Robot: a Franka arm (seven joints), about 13 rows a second.
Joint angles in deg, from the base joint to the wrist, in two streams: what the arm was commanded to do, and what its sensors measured. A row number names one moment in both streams.
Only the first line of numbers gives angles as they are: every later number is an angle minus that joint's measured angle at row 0.
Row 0, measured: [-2.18, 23.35, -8.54, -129.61, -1.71, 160.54, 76.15]
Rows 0 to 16, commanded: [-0.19, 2.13, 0.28, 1.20, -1.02, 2.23, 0.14]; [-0.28, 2.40, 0.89, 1.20, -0.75, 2.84, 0.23]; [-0.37, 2.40, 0.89, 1.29, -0.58, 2.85, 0.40]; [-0.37, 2.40, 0.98, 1.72, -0.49, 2.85, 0.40]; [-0.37, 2.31, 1.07, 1.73, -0.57, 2.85, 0.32]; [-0.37, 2.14, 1.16, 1.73, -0.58, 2.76, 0.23]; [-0.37, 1.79, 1.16, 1.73, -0.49, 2.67, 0.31]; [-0.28, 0.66, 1.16, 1.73, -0.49, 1.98, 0.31]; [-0.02, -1.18, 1.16, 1.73, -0.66, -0.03, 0.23]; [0.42, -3.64, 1.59, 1.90, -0.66, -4.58, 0.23]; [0.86, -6.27, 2.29, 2.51, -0.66, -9.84, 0.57]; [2.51, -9.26, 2.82, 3.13, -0.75, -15.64, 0.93]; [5.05, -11.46, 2.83, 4.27, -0.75, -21.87, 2.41]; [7.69, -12.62, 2.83, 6.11, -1.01, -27.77, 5.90]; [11.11, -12.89, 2.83, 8.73, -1.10, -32.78, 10.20]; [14.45, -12.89, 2.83, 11.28, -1.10, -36.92, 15.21]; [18.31, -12.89, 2.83, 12.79, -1.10, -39.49, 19.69]
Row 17, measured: [12.69, -13.42, 3.36, 9.39, 0.00, -34.58, 11.66]
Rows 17 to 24, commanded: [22.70, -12.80, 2.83, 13.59, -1.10, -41.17, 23.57]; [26.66, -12.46, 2.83, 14.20, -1.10, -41.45, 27.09]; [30.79, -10.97, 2.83, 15.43, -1.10, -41.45, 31.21]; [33.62, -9.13, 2.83, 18.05, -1.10, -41.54, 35.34]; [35.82, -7.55, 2.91, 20.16, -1.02, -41.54, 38.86]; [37.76, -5.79, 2.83, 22.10, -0.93, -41.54, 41.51]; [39.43, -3.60, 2.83, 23.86, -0.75, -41.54, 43.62]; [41.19, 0.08, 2.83, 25.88, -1.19, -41.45, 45.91]
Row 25, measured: [38.80, -6.48, 3.81, 19.96, 0.00, -39.98, 41.49]
